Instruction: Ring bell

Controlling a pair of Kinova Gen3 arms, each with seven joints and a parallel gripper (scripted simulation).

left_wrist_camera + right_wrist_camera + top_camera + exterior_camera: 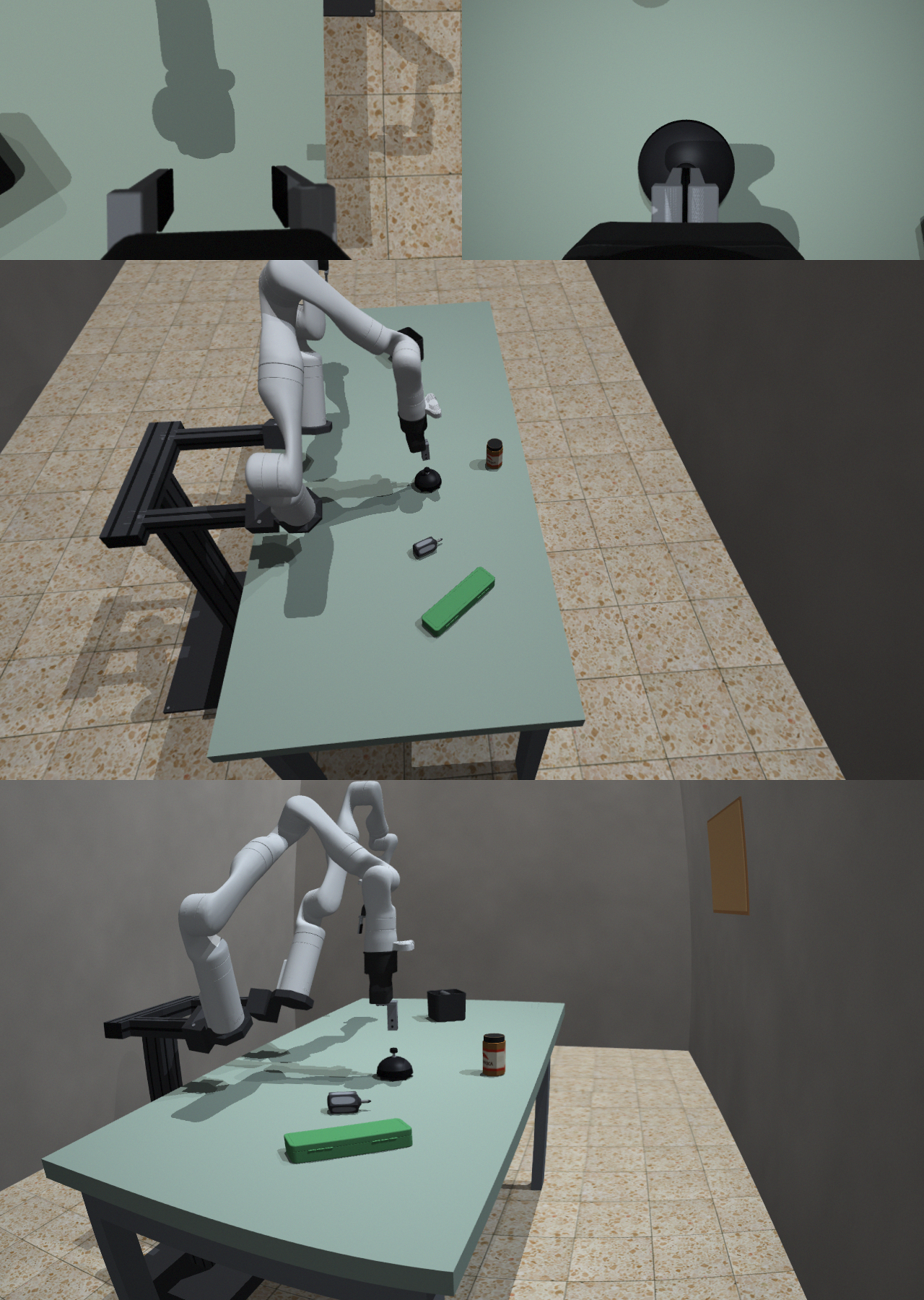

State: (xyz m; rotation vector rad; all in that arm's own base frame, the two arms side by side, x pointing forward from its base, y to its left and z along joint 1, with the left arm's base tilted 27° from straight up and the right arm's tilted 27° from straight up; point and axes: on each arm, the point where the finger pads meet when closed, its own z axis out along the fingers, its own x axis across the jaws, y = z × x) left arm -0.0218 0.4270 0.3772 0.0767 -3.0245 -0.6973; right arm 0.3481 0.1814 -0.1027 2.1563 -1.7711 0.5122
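Right now my right hand is 70 mm above the button. Round my right hand: black box: 690 mm to the left, 90 mm below, 60 mm behind; then black domed bell: 90 mm below; then jar: 220 mm ahead, 80 mm below, 70 mm to the left.
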